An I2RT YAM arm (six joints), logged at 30 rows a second.
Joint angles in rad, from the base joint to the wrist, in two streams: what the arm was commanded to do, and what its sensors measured. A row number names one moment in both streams.
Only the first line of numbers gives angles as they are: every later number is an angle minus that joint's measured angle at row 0.
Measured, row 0:
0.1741, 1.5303, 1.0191, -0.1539, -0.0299, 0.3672
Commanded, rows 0 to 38:
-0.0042, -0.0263, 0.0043, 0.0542, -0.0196, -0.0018
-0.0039, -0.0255, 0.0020, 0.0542, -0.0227, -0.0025
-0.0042, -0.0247, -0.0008, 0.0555, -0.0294, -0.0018
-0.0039, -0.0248, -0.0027, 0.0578, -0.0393, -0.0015
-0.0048, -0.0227, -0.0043, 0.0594, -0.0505, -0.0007
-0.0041, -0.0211, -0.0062, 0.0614, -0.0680, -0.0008
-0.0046, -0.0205, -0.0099, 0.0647, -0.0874, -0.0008
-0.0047, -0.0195, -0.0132, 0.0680, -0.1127, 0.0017
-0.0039, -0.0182, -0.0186, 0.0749, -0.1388, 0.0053
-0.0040, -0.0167, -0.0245, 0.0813, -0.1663, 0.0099
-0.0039, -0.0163, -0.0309, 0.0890, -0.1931, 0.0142
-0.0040, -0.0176, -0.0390, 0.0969, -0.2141, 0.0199
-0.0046, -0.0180, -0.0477, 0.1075, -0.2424, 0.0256
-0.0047, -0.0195, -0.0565, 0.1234, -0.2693, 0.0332
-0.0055, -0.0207, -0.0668, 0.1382, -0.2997, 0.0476
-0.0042, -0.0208, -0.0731, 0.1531, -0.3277, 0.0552
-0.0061, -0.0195, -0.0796, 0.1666, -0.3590, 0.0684
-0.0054, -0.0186, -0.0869, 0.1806, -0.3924, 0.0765
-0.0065, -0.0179, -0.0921, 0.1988, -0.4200, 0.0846
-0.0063, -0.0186, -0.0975, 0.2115, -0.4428, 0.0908
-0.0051, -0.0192, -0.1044, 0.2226, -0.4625, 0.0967
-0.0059, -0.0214, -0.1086, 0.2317, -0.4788, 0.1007
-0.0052, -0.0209, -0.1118, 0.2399, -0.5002, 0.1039
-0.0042, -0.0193, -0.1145, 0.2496, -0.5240, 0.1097
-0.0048, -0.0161, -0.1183, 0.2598, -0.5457, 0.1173
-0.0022, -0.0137, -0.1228, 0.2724, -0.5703, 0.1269
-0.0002, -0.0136, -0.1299, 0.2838, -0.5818, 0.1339
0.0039, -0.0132, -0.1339, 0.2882, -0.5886, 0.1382
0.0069, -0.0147, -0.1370, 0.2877, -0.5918, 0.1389
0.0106, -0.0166, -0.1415, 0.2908, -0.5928, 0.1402
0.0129, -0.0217, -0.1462, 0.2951, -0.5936, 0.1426
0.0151, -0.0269, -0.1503, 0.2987, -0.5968, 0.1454
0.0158, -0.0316, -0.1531, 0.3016, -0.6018, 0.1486
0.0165, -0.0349, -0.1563, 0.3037, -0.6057, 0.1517
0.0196, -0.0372, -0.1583, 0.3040, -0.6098, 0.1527
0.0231, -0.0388, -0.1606, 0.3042, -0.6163, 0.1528
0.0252, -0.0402, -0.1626, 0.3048, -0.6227, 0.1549
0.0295, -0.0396, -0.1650, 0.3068, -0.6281, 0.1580
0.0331, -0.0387, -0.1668, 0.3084, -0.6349, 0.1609
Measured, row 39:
0.0187, 0.0000, -0.1522, 0.2361, -0.5879, 0.1434
